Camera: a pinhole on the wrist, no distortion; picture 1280 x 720 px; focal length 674.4 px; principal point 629.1 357.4 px. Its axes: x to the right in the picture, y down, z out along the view. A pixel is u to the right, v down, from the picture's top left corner.
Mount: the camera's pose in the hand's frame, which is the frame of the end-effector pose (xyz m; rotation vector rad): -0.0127 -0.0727 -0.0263 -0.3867 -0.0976 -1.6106
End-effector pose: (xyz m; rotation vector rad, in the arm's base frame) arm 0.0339 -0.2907 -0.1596 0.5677 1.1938 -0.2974
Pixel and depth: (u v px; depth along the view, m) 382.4 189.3 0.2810
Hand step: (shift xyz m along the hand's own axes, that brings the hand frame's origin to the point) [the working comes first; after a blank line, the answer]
In the camera's frame: -0.1028 -0.0700 0.2810

-0.0257 0.1138 0.2176
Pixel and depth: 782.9 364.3 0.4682
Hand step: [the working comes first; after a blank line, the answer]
In the camera's frame: 0.1068 0.0048 0.4682

0.0767 -0.0370 0.4442
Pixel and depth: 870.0 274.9 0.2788
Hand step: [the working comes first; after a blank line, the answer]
In the camera's frame: 0.0996 -0.0341 0.2788

0.0032 -0.0826 0.2711
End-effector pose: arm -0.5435 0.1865 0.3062 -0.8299 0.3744 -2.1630
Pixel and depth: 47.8 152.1 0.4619
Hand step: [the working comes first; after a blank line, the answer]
In the camera's frame: -0.3981 -0.1406 0.4619

-0.0525 0.4541 0.3091
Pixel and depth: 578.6 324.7 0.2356
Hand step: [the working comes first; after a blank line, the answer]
In the camera's frame: -0.0176 -0.0114 0.2356

0.0208 0.0144 0.1911
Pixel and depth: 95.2 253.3 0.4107
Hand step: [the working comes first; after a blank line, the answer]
In the camera's frame: -0.3251 -0.0634 0.4107

0.0116 0.3630 0.2703
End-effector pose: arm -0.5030 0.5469 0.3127 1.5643 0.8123 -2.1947
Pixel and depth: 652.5 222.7 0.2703
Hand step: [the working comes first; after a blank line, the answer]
In the camera's frame: 0.0094 -0.0540 0.2703

-0.0153 0.0025 0.2390
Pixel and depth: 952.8 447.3 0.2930
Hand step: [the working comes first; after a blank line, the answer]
In the camera's frame: 0.1406 0.0391 0.2930

0.0765 -0.1237 0.2845
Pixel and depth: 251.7 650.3 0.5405
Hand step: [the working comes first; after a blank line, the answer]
In the camera's frame: -0.3025 0.2347 0.5405

0.3280 0.3545 0.3481
